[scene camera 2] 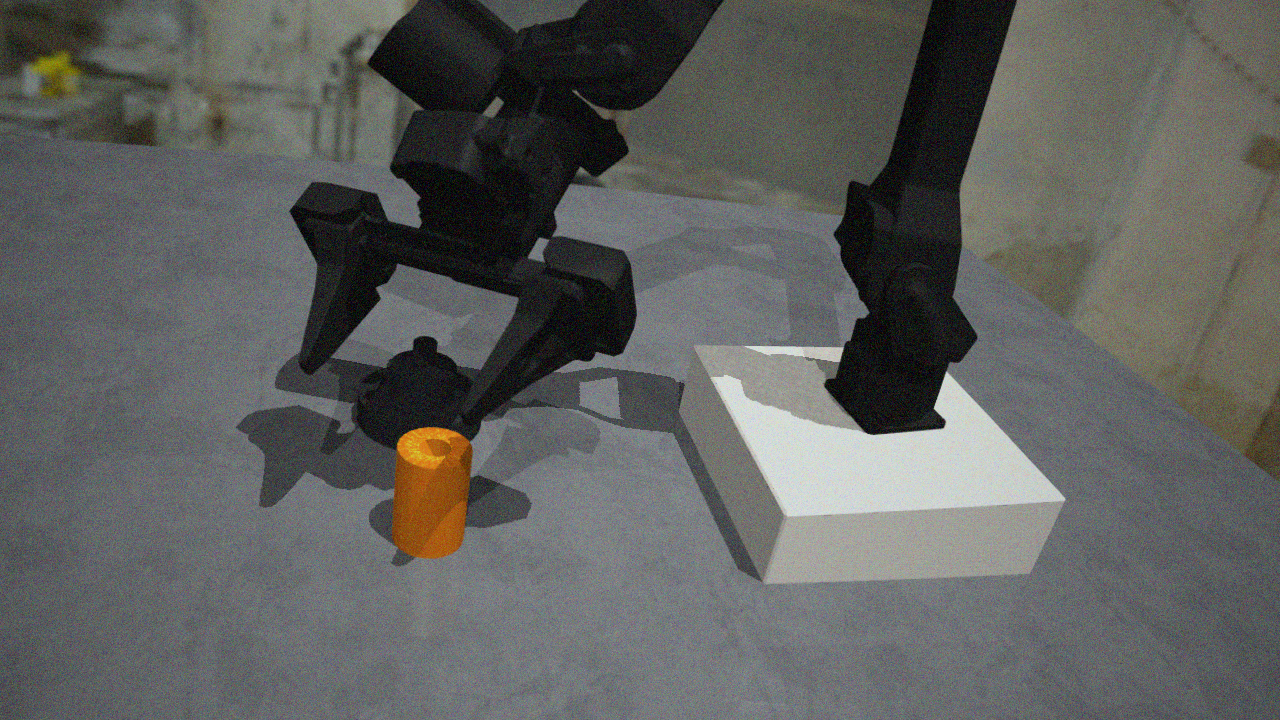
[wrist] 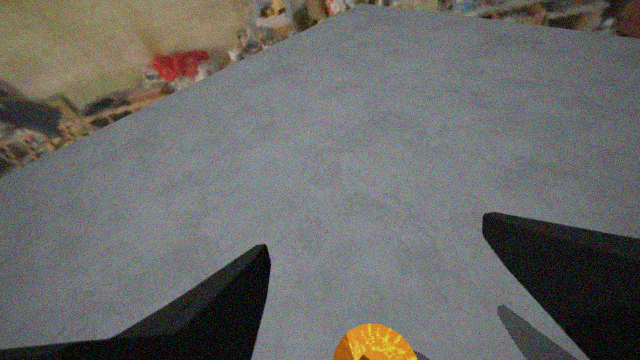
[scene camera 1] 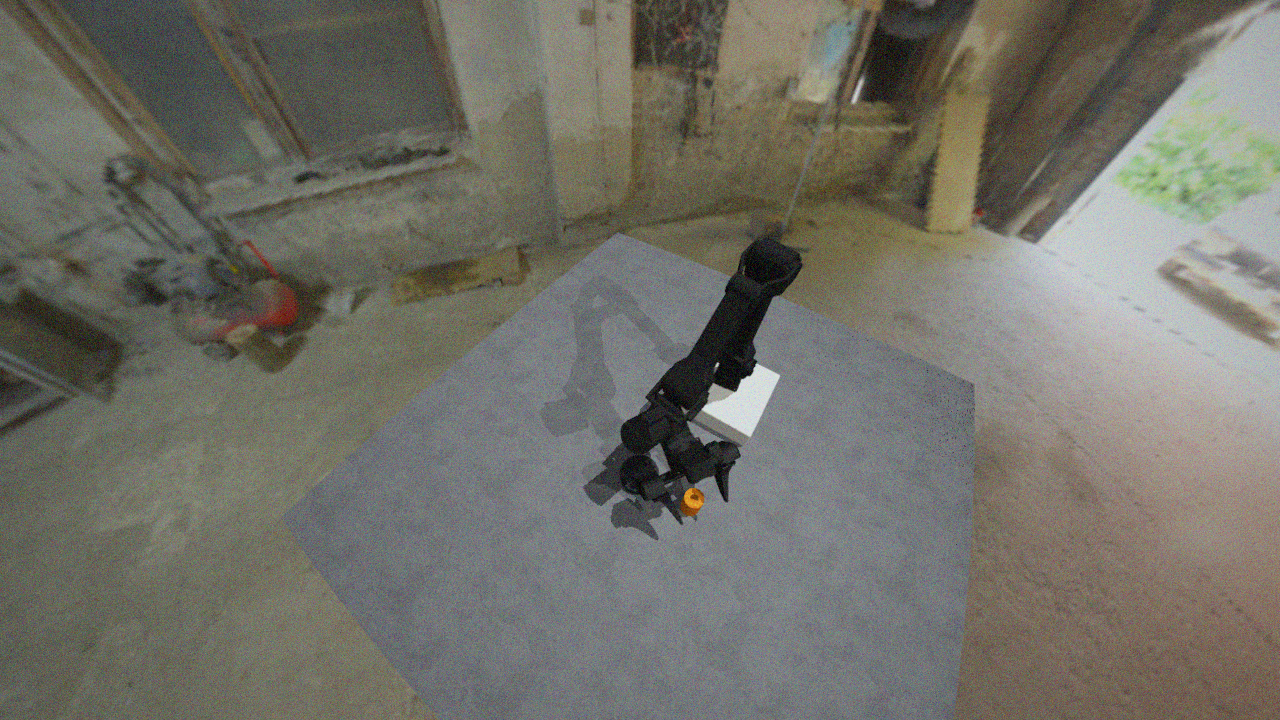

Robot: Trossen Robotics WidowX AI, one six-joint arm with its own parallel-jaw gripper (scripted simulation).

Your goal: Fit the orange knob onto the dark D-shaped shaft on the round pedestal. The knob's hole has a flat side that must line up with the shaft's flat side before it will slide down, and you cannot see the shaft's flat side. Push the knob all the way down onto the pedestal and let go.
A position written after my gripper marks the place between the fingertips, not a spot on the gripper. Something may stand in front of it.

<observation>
My gripper (scene camera 2: 381,394) is open, with nothing in its grasp. I also see an orange knob (scene camera 2: 433,466) and a short shaft (scene camera 2: 421,388).
My gripper shows as well in the wrist view (wrist: 373,239) and in scene camera 1 (scene camera 1: 704,512). The short shaft is seen too in scene camera 1 (scene camera 1: 636,466).
</observation>
